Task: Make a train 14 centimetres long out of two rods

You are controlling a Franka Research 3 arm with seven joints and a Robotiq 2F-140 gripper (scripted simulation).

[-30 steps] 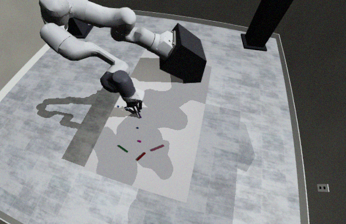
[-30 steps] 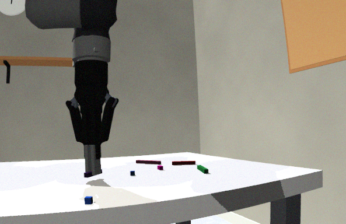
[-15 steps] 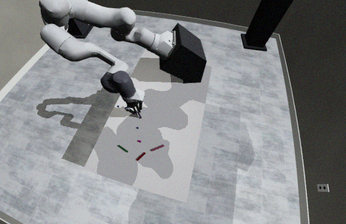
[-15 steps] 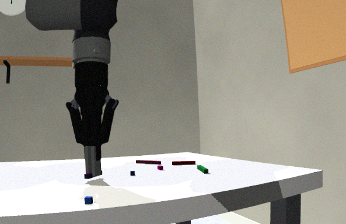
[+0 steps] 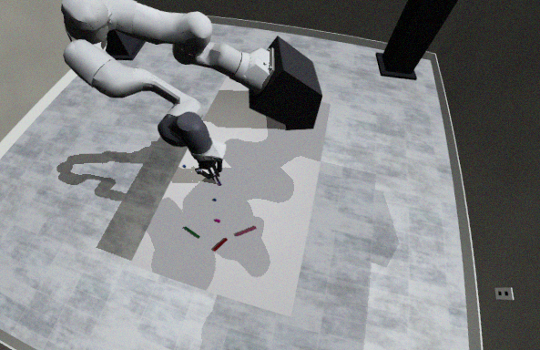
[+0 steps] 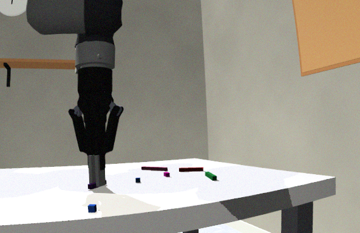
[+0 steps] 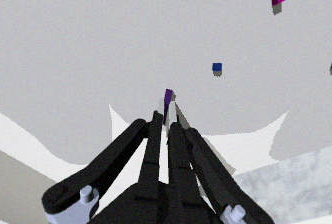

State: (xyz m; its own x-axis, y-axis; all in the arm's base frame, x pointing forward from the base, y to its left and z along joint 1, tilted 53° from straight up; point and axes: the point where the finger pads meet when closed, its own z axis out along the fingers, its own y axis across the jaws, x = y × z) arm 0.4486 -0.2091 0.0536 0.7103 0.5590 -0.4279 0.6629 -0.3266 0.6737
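The purple rod is 3 cm below my hand. From my hand the other things lie so: pink rod (22 cm ahead, 18 cm to the left, 3 cm below); then magenta rod (19 cm ahead, 4 cm to the left, 3 cm below); then green rod (26 cm ahead, 6 cm to the right, 3 cm below).
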